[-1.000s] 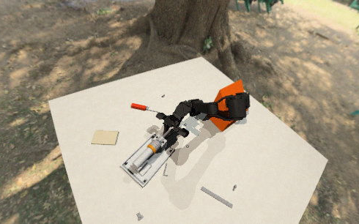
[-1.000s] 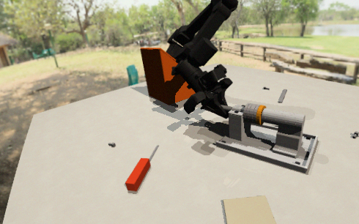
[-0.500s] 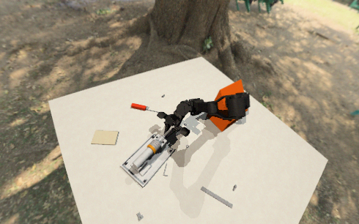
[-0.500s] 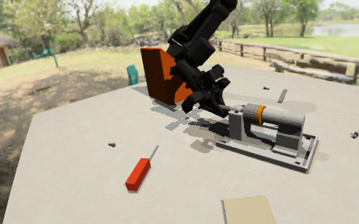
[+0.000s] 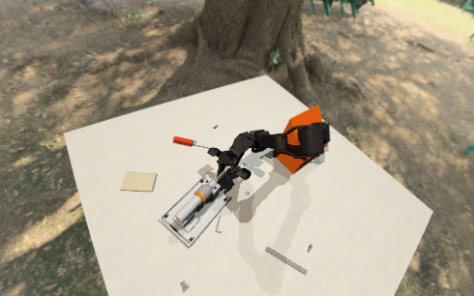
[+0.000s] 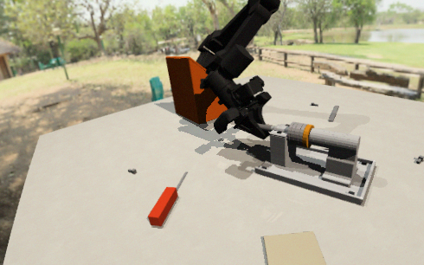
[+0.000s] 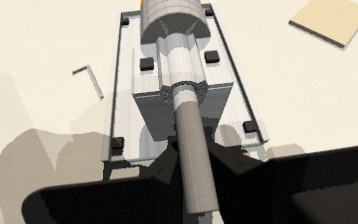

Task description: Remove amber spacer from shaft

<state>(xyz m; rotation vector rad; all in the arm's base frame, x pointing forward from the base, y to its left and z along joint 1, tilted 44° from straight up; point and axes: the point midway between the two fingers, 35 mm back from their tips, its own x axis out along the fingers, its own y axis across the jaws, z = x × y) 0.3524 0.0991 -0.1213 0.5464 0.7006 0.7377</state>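
My gripper tip is 30 mm short of the grey shaft, 20 mm to the right of it and 20 mm below it. The rest, counted from my gripper tip: grey spacer: 80 mm ahead, 40 mm to the left, 20 mm above; amber spacer: 90 mm ahead, 40 mm to the left, 20 mm above; allen key: 150 mm to the left, 70 mm ahead, 50 mm below.
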